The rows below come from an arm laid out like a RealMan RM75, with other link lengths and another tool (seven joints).
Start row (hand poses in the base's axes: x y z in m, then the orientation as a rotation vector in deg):
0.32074, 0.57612, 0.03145, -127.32, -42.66, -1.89
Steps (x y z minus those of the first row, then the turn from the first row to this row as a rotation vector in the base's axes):
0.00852, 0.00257, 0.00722, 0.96, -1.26, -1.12
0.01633, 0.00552, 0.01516, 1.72, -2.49, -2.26
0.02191, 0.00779, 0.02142, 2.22, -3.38, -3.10
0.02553, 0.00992, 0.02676, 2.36, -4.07, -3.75
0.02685, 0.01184, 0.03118, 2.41, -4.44, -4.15
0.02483, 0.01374, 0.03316, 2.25, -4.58, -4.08
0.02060, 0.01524, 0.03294, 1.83, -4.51, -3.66
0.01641, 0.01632, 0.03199, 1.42, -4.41, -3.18
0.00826, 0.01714, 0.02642, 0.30, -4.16, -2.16
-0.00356, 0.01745, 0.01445, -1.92, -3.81, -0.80
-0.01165, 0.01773, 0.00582, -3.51, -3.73, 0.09
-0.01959, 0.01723, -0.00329, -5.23, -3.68, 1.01
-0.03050, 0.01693, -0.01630, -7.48, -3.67, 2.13
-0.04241, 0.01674, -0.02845, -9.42, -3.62, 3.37
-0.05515, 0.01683, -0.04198, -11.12, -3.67, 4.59
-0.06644, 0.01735, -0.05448, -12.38, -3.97, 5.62
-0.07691, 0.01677, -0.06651, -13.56, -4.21, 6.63
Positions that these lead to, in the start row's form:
0.32926, 0.57869, 0.03867, -126.99, -41.94, -4.19
0.33707, 0.58164, 0.04661, -126.83, -41.21, -6.39
0.34265, 0.58391, 0.05287, -126.75, -40.66, -7.97
0.34627, 0.58604, 0.05821, -126.91, -40.28, -9.11
0.34759, 0.58796, 0.06263, -127.04, -40.02, -9.74
0.34557, 0.58986, 0.06461, -127.19, -40.20, -9.80
0.34134, 0.59136, 0.06439, -127.44, -40.70, -9.38
0.33715, 0.59244, 0.06344, -127.65, -41.26, -8.89
0.32900, 0.59326, 0.05787, -128.34, -42.45, -7.72
0.31718, 0.59357, 0.04590, -129.92, -44.17, -5.87
0.30909, 0.59385, 0.03727, -131.09, -45.40, -4.76
0.30115, 0.59335, 0.02816, -132.36, -46.71, -3.61
0.29024, 0.59305, 0.01515, -134.05, -48.37, -2.19
0.27833, 0.59286, 0.00300, -135.37, -50.10, -0.76
0.26559, 0.59295, -0.01053, -136.46, -51.84, 0.47
0.25430, 0.59347, -0.02303, -137.23, -53.42, 1.15
0.24383, 0.59289, -0.03506, -137.91, -54.94, 1.86

